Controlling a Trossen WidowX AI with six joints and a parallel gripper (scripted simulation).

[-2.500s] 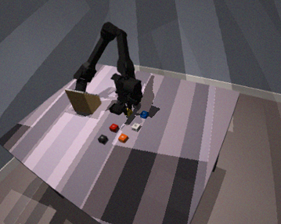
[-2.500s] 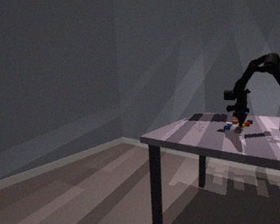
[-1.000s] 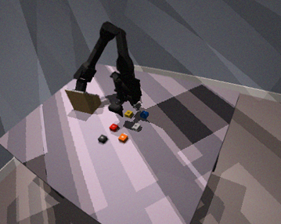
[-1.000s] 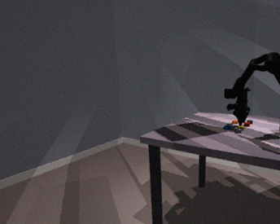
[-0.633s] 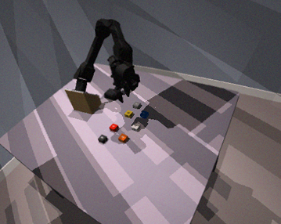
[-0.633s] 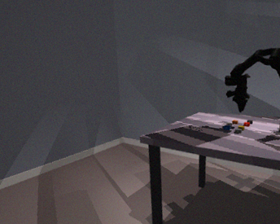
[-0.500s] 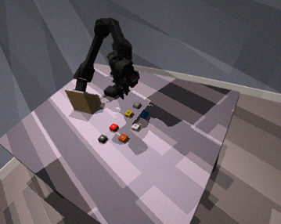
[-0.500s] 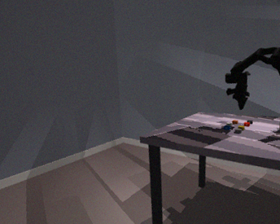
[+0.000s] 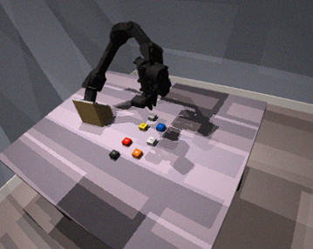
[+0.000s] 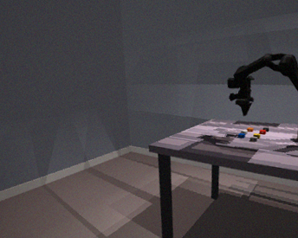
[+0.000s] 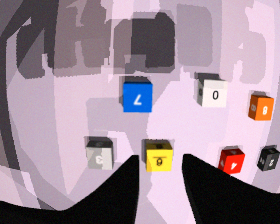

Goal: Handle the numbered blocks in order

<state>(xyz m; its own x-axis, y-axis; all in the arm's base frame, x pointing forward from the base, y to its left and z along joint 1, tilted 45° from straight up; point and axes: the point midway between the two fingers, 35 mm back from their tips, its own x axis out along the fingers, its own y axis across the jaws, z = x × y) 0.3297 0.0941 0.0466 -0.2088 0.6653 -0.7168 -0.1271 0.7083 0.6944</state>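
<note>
My gripper tip is now 120 mm above the blue block, 10 mm to the right of it and 10 mm short of it. From my gripper tip the other things lie so: grey block 120 mm below, 70 mm behind, 50 mm to the left; white block 120 mm below, 80 mm to the right, 30 mm ahead; yellow block 120 mm below, 60 mm behind, 20 mm to the right.
</note>
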